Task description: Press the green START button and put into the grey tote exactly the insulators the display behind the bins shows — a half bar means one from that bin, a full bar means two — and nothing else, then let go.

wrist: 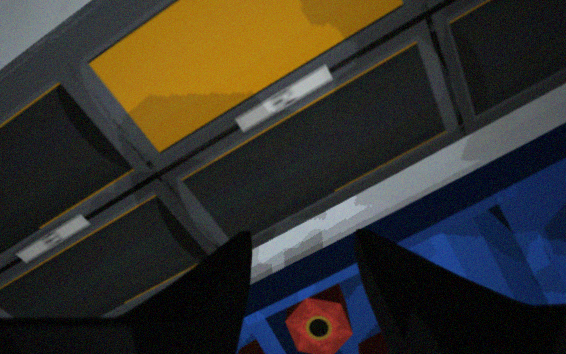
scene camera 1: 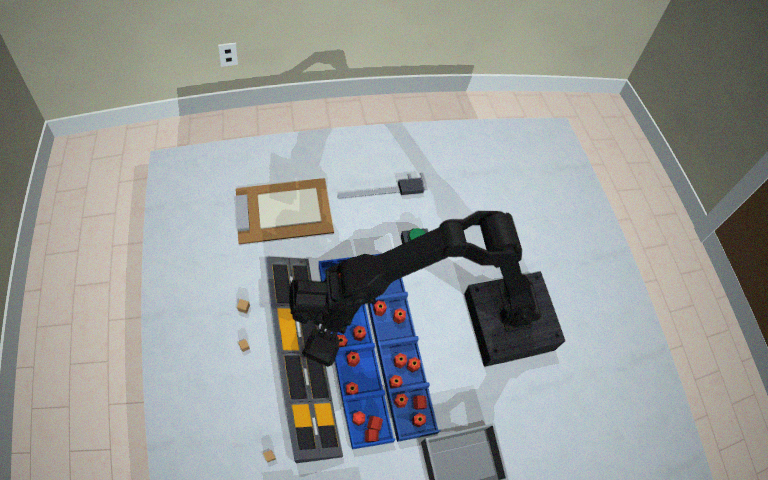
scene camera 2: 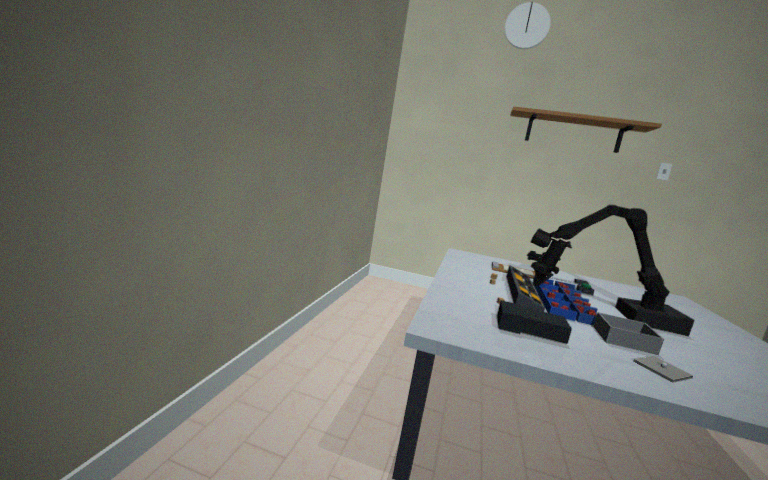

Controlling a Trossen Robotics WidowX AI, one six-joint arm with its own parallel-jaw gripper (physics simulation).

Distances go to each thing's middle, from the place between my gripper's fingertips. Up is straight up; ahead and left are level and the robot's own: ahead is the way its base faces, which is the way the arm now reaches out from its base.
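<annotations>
Black box [scene camera 2: 511, 317]: 5 cm ahead of my hand, 44 cm to the left of it, 1 cm below it. The grey tote [scene camera 1: 477, 446] is 25 cm behind my hand, 32 cm to the left of it and 1 cm below it; the grey caliper [scene camera 1: 411, 185] is 19 cm behind my hand, 40 cm to the right of it and 3 cm below it. Going by their middles, of the things named here the grey tote is the nearest to my hand.
</annotations>
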